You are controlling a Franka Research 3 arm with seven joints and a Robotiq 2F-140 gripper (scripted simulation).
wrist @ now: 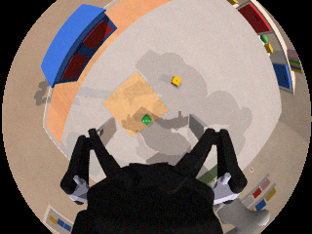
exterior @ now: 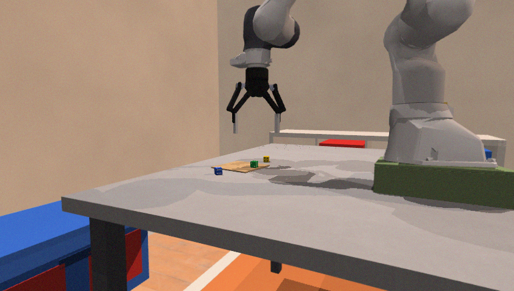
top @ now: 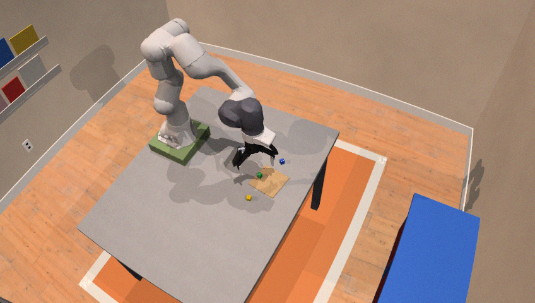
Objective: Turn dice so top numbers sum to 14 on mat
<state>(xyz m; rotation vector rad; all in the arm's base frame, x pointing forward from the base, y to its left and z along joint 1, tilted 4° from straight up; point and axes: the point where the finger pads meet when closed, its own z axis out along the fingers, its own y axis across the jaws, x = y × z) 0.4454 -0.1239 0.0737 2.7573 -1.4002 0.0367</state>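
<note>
Right now my hand is 110 mm above the yellow die, 100 mm to the left of it and 10 mm past it. The rest, counted from my hand: tan mat: 120 mm below, 50 mm ahead, 30 mm to the left; then blue die: 150 mm to the left, 110 mm below, 80 mm ahead; then green die: 110 mm below, 40 mm to the left.
</note>
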